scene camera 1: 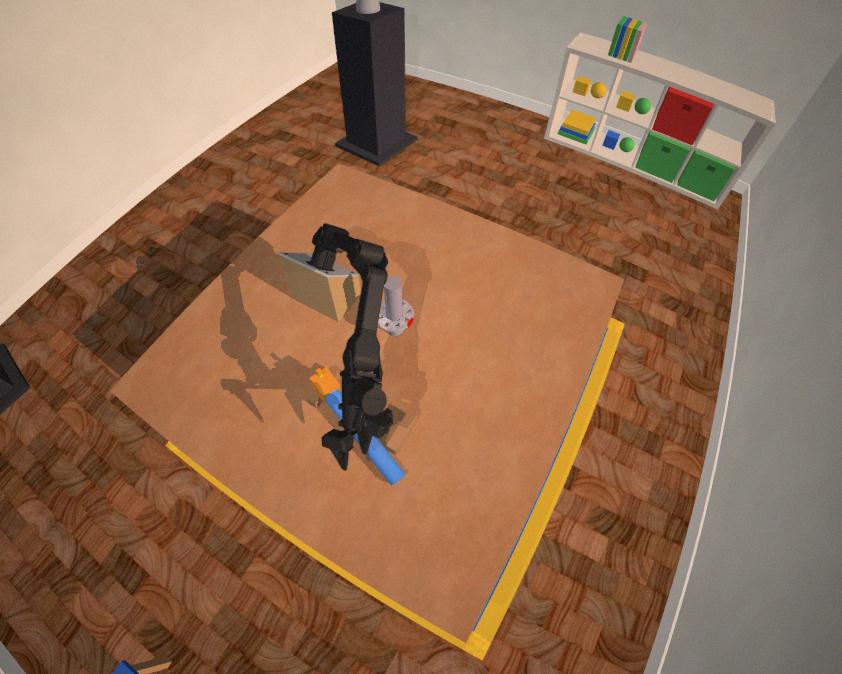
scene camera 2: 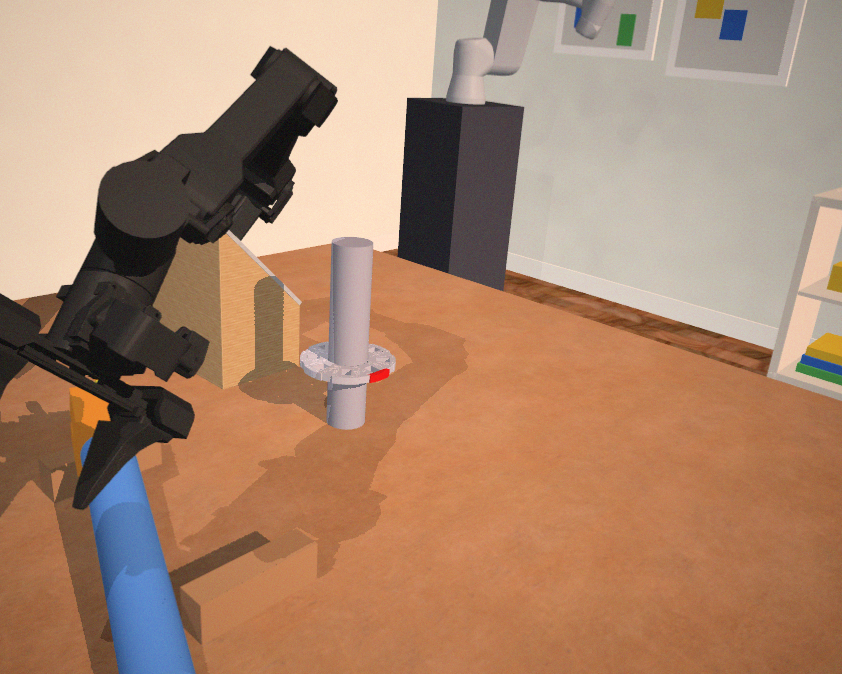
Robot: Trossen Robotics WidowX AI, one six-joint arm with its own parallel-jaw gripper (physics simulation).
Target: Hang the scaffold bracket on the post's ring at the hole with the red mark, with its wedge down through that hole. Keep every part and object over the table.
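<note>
The scaffold bracket is a blue tube (scene camera 1: 384,461) (scene camera 2: 136,576) with an orange head (scene camera 1: 324,381) (scene camera 2: 89,409); it lies slanting across the table. A small yellow piece shows on the head in scene camera 1. My gripper (scene camera 1: 354,458) (scene camera 2: 33,460) is open and empty, its fingers over the tube's middle stretch; whether they touch it I cannot tell. In scene camera 2 one finger shows before the tube and the other is cut off. The grey post (scene camera 1: 393,298) (scene camera 2: 351,302) stands upright with its holed ring (scene camera 1: 384,324) (scene camera 2: 316,367); a red mark (scene camera 1: 410,322) (scene camera 2: 379,376) is on the rim.
A wooden block with a sloping top (scene camera 1: 341,302) (scene camera 2: 235,316) stands beside the post, near the arm's base. A low tan block (scene camera 1: 402,433) (scene camera 2: 256,586) lies beside the tube. Yellow strips (scene camera 1: 547,495) run along two table edges. A dark pedestal (scene camera 1: 372,84) (scene camera 2: 459,189) stands beyond the table.
</note>
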